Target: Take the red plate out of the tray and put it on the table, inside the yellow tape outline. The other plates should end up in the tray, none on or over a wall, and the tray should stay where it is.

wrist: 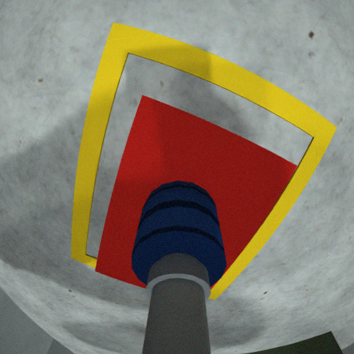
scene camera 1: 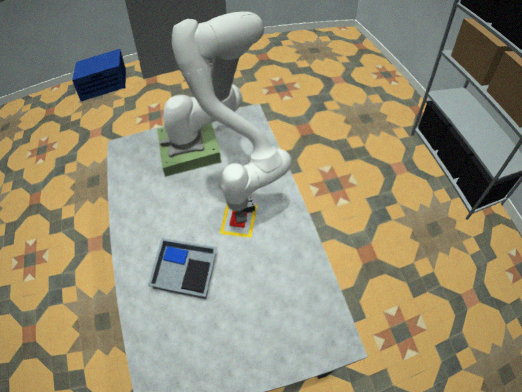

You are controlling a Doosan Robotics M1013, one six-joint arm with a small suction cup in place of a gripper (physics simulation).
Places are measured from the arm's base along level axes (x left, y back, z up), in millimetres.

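Pixels of known places: arm's base, origin of the base link: [scene camera 1: 185, 141].
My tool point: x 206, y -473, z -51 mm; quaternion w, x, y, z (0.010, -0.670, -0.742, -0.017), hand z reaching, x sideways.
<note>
For each thing: its top centre in the pictures, then the offset to it from my tool point. "spot": a spot on its surface instead. Level surfaces: height alone.
- red plate, middle of its top: [scene camera 1: 238, 216] dx -1, dy +9, dz +12 mm
- yellow tape outline, surface spot: [scene camera 1: 237, 233] spot: dx -18, dy -56, dz -19 mm
- blue plate, middle of its top: [scene camera 1: 175, 255] dx -295, dy -125, dz -7 mm
- black plate, middle of its top: [scene camera 1: 196, 275] dx -215, dy -232, dz -7 mm
- grey tray, middle of its top: [scene camera 1: 182, 266] dx -264, dy -201, dz +29 mm
- grey table, its level: dz -21 mm
The red plate [scene camera 1: 235, 223] [wrist: 200, 160] is flat against the tip of my suction cup [scene camera 1: 241, 217] [wrist: 179, 212], which is shut on it. In scene camera 1 the plate shows within the yellow tape outline [scene camera 1: 237, 233] [wrist: 96, 130]. In the wrist view its right side meets the inner edge of the tape and its near edge overlaps the near strip. Whether it touches the table or hangs slightly above is hard to tell. The blue plate [scene camera 1: 175, 255] and the black plate [scene camera 1: 196, 275] lie apart inside the grey tray [scene camera 1: 171, 274], within its walls.
The tray stands on the grey table [scene camera 1: 250, 310], front left of the tape outline. The arm's green base block [scene camera 1: 192, 162] is at the back of the table. A blue crate [scene camera 1: 100, 75] and a shelf unit [scene camera 1: 434, 75] stand on the floor beyond the table.
</note>
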